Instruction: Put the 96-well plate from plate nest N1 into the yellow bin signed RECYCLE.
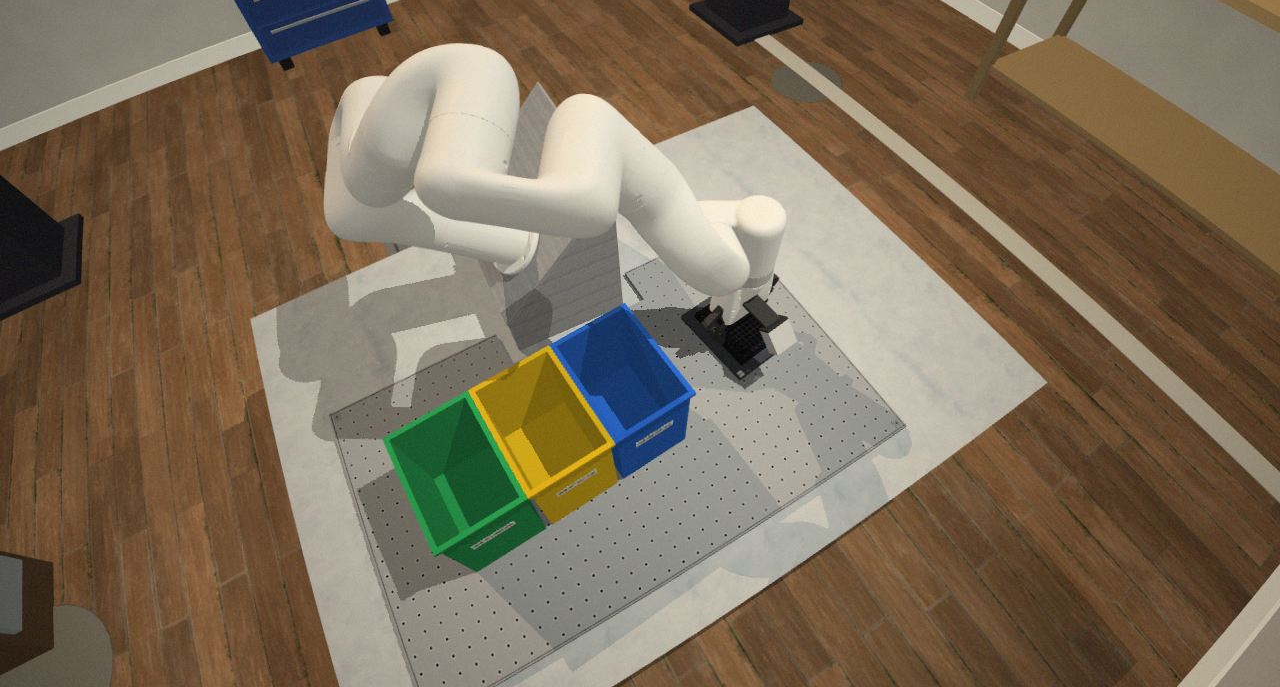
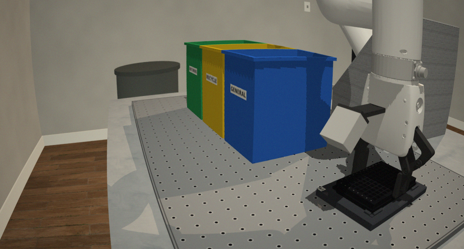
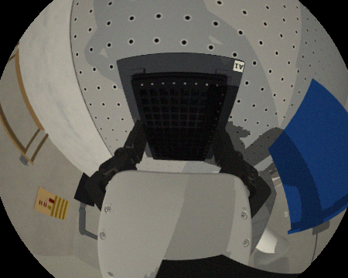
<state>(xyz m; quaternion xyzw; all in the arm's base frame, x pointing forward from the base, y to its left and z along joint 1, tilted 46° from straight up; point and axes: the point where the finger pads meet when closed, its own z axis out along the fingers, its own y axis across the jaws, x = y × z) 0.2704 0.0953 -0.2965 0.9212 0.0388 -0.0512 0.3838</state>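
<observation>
The black 96-well plate lies 1 cm below my hand. From my hand the other things lie so: blue general bin: 4 cm ahead, 25 cm to the right, 6 cm above; dark plate nest N1: 2 cm below; yellow recycle bin: 5 cm ahead, 38 cm to the right, 6 cm above.
</observation>
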